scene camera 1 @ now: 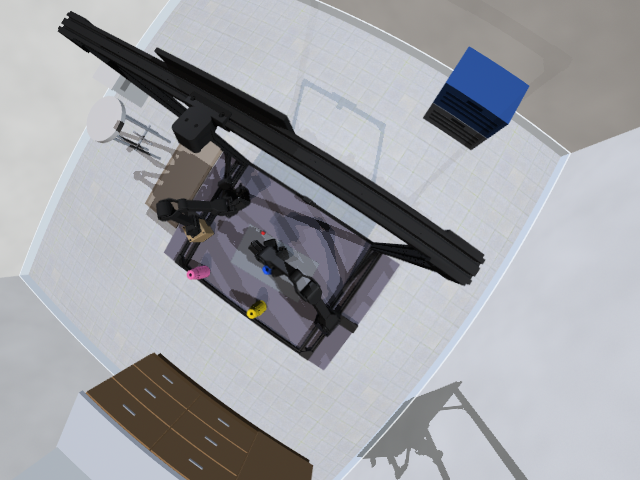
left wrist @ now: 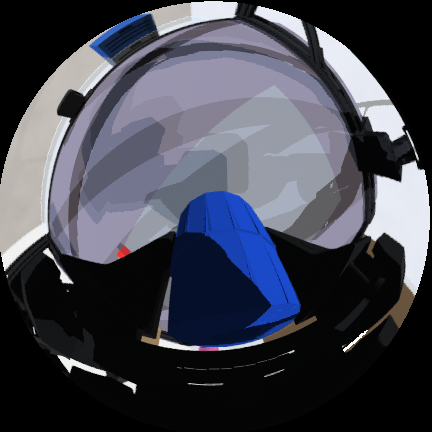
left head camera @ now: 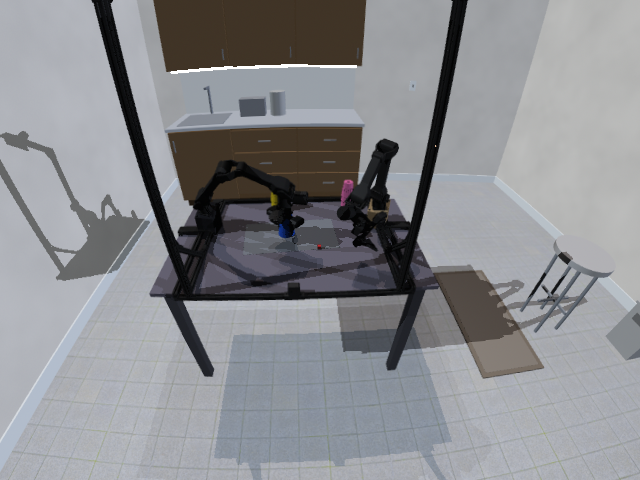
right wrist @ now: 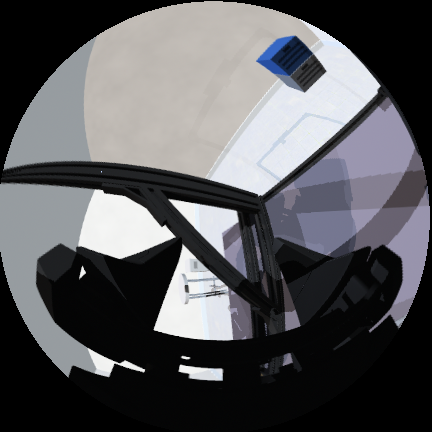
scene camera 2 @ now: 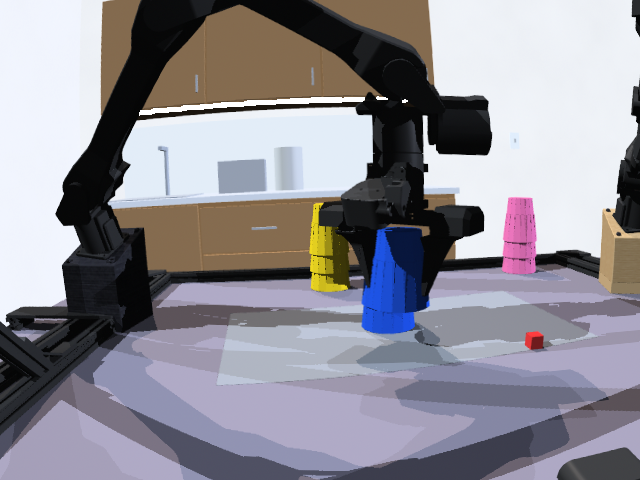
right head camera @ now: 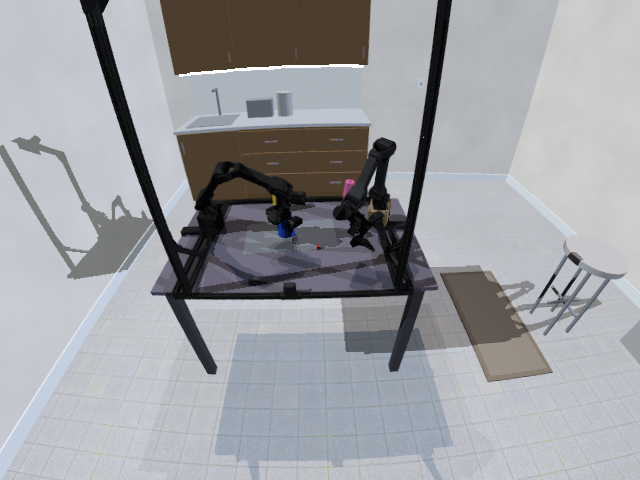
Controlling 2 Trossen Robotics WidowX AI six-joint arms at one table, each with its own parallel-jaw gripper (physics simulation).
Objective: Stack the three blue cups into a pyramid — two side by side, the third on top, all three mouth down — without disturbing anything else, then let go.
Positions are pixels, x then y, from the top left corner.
Labels:
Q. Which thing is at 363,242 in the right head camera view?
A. The right gripper.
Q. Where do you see a pale mat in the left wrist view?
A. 264,151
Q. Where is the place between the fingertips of the left gripper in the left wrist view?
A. At 219,234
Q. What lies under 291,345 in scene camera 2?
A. A pale mat.

